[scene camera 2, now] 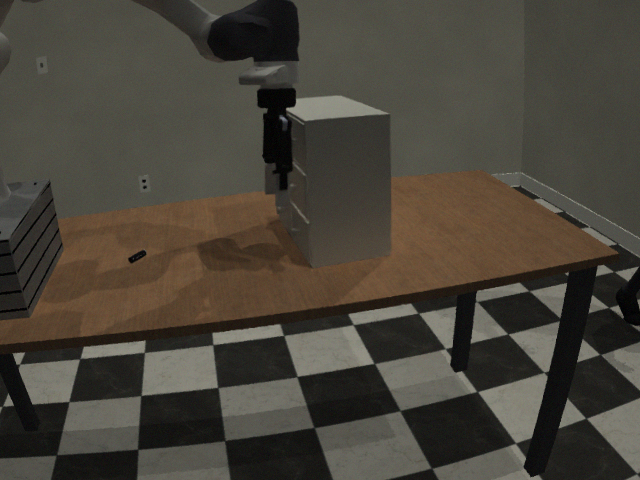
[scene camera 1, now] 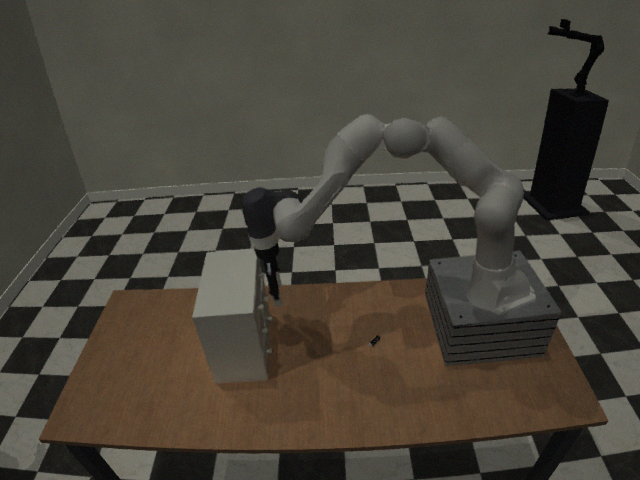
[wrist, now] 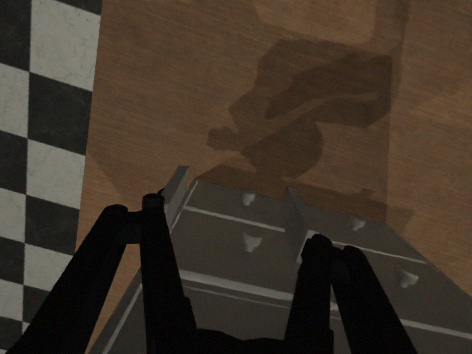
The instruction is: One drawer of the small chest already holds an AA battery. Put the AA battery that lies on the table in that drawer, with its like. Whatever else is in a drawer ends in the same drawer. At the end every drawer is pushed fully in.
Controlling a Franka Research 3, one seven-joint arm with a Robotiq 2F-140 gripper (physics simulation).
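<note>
The AA battery (scene camera 1: 374,341) (scene camera 2: 137,256), small and dark, lies on the table between the chest and the robot base. The small white chest (scene camera 1: 235,341) (scene camera 2: 348,191) (wrist: 215,257) stands upright, its knobbed drawer front facing the base. Its drawers look in or nearly in; a small gap cannot be ruled out. Drawer contents are hidden. My gripper (scene camera 1: 277,301) (scene camera 2: 276,195) (wrist: 235,190) points down, open and empty, close in front of the chest's drawer front, toward its far side in scene camera 1. In the wrist view a knob (wrist: 251,241) shows between the fingers; contact cannot be told.
The wooden table (scene camera 1: 330,413) (scene camera 2: 439,217) (wrist: 165,90) carries the chest and the grey stacked robot base (scene camera 1: 496,335) (scene camera 2: 31,248). More knobs (wrist: 357,223) (scene camera 1: 268,351) stick out from the chest's front. The arm arches above the table from the base to the chest.
</note>
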